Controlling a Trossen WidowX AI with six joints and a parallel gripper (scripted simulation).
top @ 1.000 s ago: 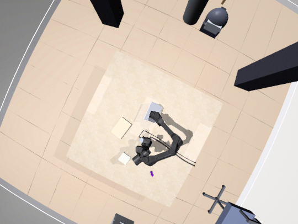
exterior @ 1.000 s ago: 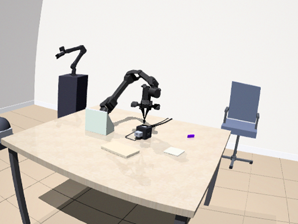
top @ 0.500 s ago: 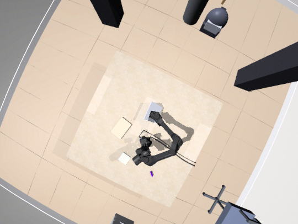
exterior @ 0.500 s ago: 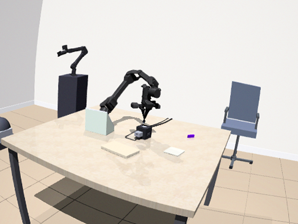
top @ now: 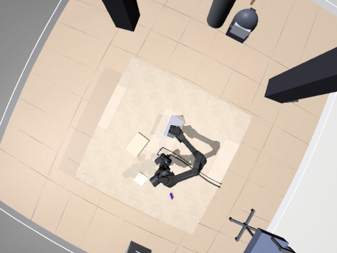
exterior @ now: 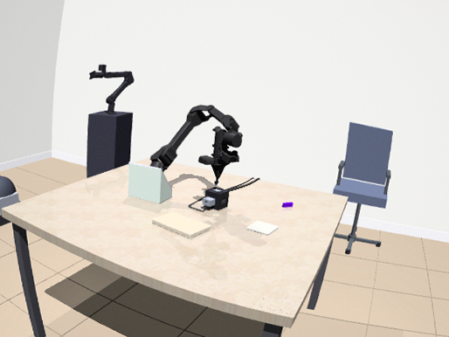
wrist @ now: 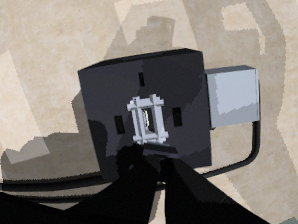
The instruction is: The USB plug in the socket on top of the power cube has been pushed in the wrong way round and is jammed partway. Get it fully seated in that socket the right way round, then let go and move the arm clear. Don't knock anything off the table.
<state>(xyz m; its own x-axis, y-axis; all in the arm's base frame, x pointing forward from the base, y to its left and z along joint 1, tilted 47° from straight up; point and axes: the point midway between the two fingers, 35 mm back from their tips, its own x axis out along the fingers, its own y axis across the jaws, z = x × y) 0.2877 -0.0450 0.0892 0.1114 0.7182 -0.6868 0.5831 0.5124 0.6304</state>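
The USB plug lies 1 cm below my gripper tip. From my gripper tip the other things lie so: USB socket 6 cm below, 1 cm to the left; then purple block 31 cm ahead, 16 cm to the left, 12 cm below.
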